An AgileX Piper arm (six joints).
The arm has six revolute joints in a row. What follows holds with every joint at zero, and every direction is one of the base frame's. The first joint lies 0.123 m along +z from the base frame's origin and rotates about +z. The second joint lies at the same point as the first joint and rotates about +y. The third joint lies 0.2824 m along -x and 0.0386 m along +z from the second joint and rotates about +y. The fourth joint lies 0.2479 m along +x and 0.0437 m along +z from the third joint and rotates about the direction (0.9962, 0, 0.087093). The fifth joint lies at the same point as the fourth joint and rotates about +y. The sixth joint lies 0.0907 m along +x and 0.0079 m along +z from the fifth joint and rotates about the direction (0.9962, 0, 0.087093). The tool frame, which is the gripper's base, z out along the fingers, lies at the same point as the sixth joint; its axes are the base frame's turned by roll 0, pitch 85.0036 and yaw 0 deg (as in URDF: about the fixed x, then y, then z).
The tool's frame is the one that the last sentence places.
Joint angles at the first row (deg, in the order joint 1, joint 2, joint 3, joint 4, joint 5, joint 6):
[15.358 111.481 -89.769 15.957 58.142 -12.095]
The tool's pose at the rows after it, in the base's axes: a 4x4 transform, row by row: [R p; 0 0 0 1], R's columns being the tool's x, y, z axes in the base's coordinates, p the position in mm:
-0.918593, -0.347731, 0.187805, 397.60; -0.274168, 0.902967, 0.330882, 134.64; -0.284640, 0.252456, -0.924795, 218.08; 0, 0, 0, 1
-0.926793, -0.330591, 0.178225, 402.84; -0.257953, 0.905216, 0.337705, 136.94; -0.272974, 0.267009, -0.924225, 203.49; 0, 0, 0, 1
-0.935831, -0.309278, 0.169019, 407.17; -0.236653, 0.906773, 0.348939, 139.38; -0.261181, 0.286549, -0.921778, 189.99; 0, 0, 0, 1
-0.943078, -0.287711, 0.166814, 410.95; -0.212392, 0.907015, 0.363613, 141.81; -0.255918, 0.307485, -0.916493, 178.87; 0, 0, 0, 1
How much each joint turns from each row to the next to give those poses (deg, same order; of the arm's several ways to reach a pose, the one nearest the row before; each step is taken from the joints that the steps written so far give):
[0.000 2.680 0.001 3.023 -2.240 -0.073]
[0.000 2.110 -0.003 1.042 -1.486 0.001]
[0.000 1.947 0.002 1.388 -1.369 0.081]
[0.000 1.629 -0.002 1.615 -1.465 0.001]

